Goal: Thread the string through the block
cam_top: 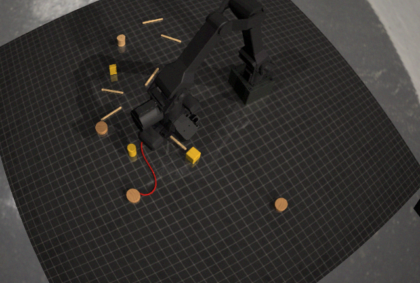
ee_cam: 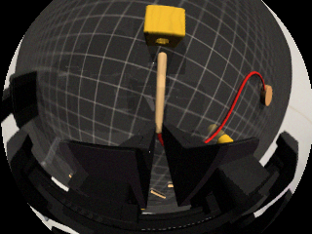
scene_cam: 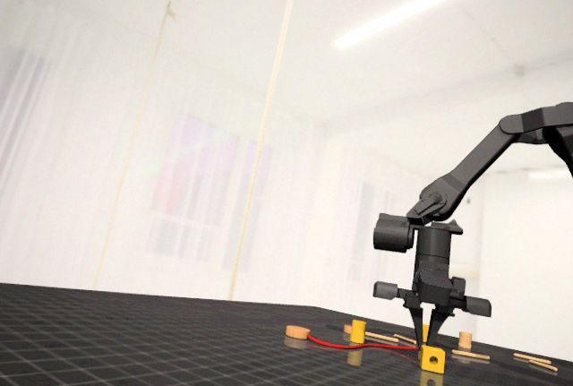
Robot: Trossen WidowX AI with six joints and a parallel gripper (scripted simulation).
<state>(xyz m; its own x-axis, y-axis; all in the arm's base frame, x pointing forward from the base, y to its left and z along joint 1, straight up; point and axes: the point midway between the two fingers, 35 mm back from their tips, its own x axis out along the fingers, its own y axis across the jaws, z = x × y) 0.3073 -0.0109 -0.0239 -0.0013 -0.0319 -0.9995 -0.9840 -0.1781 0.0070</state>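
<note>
My gripper tip is 120 mm short of the yellow cylinder, 20 mm to the left of it and 10 mm below it. The rest, counted from my gripper tip: round wooden button: 190 mm ahead, 90 mm to the left, 10 mm below; then thin wooden stick: 10 mm to the left.
</note>
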